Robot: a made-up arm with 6 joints. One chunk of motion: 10 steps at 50 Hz.
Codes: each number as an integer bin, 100 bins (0 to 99) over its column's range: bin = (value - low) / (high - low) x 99, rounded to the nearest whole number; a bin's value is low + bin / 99 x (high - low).
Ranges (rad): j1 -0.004..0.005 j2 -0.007..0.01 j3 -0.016..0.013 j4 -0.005..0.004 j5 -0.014..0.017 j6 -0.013..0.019
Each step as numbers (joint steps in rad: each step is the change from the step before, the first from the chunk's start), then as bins.
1 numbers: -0.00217 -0.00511 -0.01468 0.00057 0.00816 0.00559
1 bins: 20 11 5 61 71 58
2 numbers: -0.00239 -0.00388 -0.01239 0.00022 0.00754 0.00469
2 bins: 18 18 12 57 69 55
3 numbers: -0.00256 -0.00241 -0.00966 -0.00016 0.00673 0.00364
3 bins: 16 27 22 53 66 51
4 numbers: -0.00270 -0.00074 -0.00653 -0.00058 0.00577 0.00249
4 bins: 14 36 32 49 63 48
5 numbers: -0.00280 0.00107 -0.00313 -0.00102 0.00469 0.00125
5 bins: 13 47 44 44 60 44
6 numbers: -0.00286 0.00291 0.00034 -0.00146 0.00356 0.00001
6 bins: 13 58 56 39 56 40
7 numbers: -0.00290 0.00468 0.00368 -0.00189 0.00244 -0.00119
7 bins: 12 68 67 34 53 37
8 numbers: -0.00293 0.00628 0.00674 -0.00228 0.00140 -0.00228
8 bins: 12 77 78 30 49 33
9 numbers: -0.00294 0.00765 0.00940 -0.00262 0.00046 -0.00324
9 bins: 12 85 87 26 46 30
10 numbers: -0.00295 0.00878 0.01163 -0.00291 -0.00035 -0.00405
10 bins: 12 92 94 23 44 28
